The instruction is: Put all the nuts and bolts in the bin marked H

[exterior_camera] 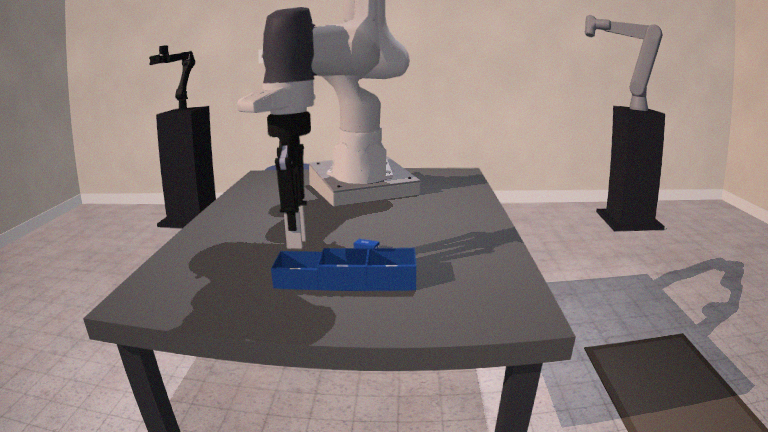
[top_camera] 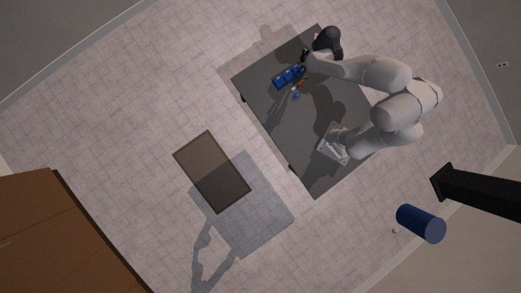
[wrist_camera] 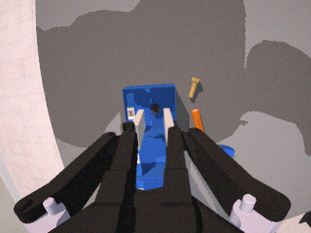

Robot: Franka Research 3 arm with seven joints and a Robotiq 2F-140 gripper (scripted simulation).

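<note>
My hand is 9 cm above the yellow bolt, 7 cm past it and 4 cm to the left of it. Also, from my hand: orange stick-like thing 9 cm below, 8 cm behind, 3 cm to the left; then dark round piece 9 cm below; then blue bin 8 cm to the left, 8 cm below.
</note>
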